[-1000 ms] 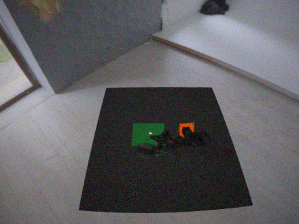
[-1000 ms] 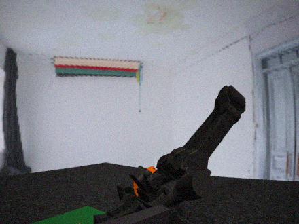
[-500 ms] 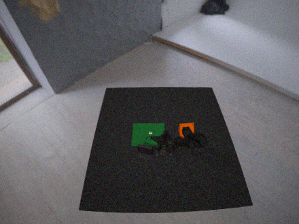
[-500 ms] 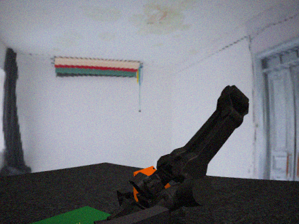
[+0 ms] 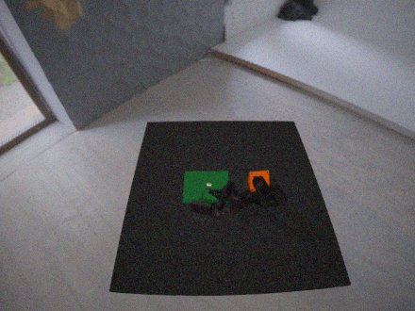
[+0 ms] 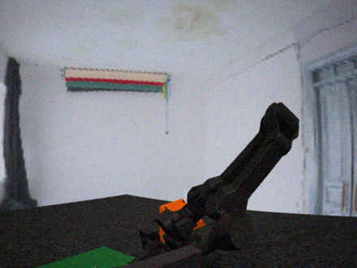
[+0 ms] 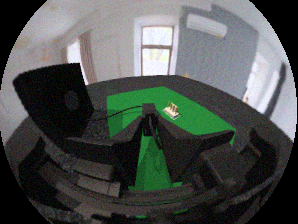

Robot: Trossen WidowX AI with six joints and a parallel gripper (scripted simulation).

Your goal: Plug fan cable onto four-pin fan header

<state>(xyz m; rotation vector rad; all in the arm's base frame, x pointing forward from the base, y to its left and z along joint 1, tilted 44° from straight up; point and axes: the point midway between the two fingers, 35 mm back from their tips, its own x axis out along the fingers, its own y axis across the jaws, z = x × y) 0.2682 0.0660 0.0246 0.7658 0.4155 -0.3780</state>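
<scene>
My gripper tip is 1 cm above the dark fan plug. From my gripper tip the other things lie so: pale four-pin header 2 cm ahead, 7 cm to the right, 3 cm below; black fan 7 cm ahead, 11 cm to the left, 3 cm above; green board 4 cm ahead, 6 cm to the right, 5 cm below.
</scene>
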